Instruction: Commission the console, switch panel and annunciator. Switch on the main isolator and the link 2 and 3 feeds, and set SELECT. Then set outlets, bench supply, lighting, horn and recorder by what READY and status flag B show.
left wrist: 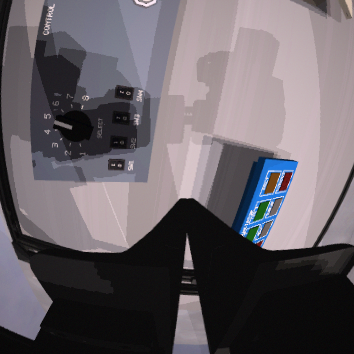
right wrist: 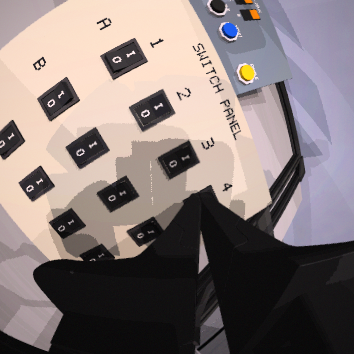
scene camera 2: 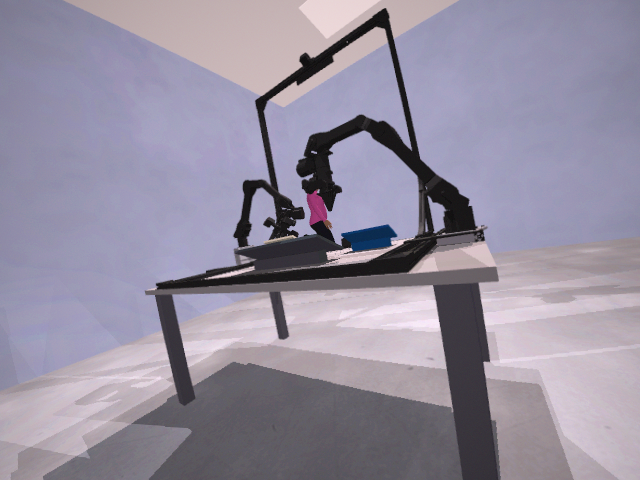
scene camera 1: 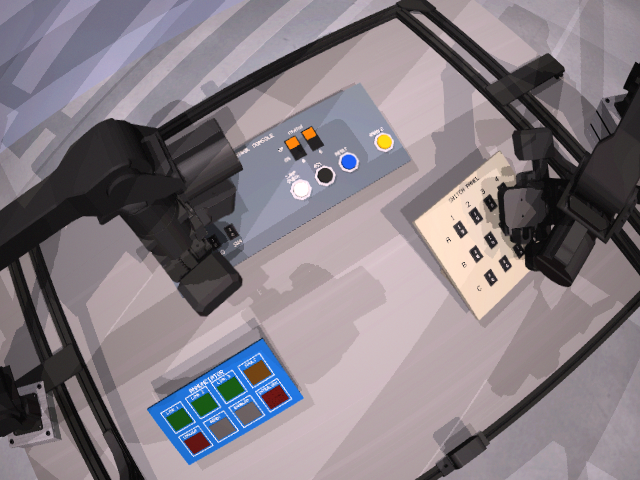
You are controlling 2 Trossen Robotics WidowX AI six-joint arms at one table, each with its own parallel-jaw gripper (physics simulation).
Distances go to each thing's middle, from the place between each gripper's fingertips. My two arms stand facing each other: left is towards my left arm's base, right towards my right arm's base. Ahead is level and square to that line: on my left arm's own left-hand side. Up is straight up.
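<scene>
There is the SELECT knob (left wrist: 74, 125), which sits 420 mm to the left of my right hand, 180 mm ahead of it and 20 mm below it. As for my left hand, it is 90 mm above the knob and 130 mm short of it.
</scene>
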